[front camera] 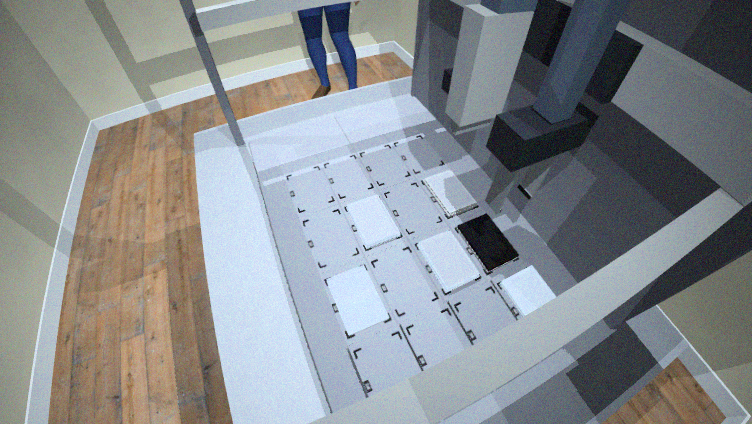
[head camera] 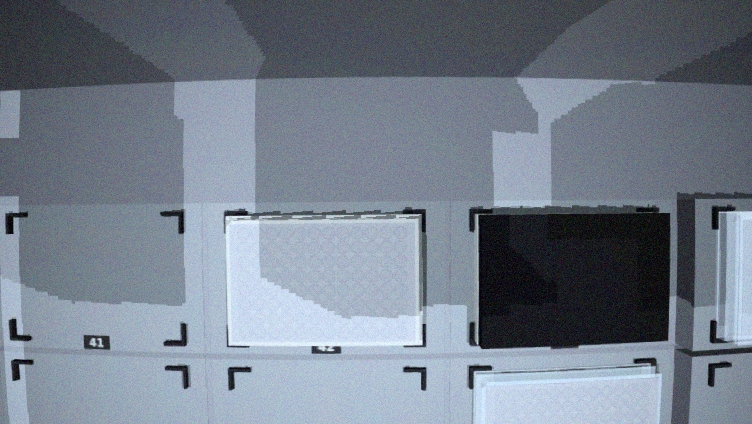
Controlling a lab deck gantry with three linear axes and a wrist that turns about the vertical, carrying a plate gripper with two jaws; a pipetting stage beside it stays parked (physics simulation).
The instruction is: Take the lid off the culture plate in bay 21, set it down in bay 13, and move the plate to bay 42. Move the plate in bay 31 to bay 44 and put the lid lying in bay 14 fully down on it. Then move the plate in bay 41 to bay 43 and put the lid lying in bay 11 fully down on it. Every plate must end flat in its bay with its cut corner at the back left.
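Places are measured from the robot's base along level axes (x up, y back, z right), in metres.
Where they show: gripper, fingertip midpoint: (front camera: 509,199); robot's base at its link origin: (front camera: 287,177).
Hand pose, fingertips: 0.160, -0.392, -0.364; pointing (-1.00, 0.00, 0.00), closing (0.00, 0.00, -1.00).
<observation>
Things, the pixels of their top centre, and the offset from my fingertips, as dx, dy, dz.
- culture plate at its top centre: (head camera: 322,283) (front camera: 450,190) -0.145, +0.164, +0.000
- black plate at its top centre: (head camera: 579,280) (front camera: 488,239) -0.143, +0.000, +0.000
- smooth white lid at its top centre: (front camera: 356,298) -0.152, +0.000, +0.321
The culture plate (front camera: 451,192) (head camera: 326,284) lies in bay 42, its wells showing. A black plate (front camera: 488,243) (head camera: 574,279) lies flat in bay 43, its top plain and dark; I cannot tell whether a clear lid covers it. A white plate (front camera: 526,289) (head camera: 737,273) is in bay 44, smooth on top, cut off at the right edge of the head view. A smooth white lid (front camera: 358,300) lies in bay 13. My gripper (front camera: 510,200) hangs above the deck behind the black plate, its jaws apart with no plate or lid seen between them. Small cut corners are hard to make out.
Another plate (front camera: 448,261) (head camera: 571,402) with a clear rim stands in bay 33, and a white plate (front camera: 372,221) in bay 22. The parked pipetting stage (front camera: 487,68) stands at the back. A pale frame beam (front camera: 579,279) crosses the front and hides part of the nearest bays.
</observation>
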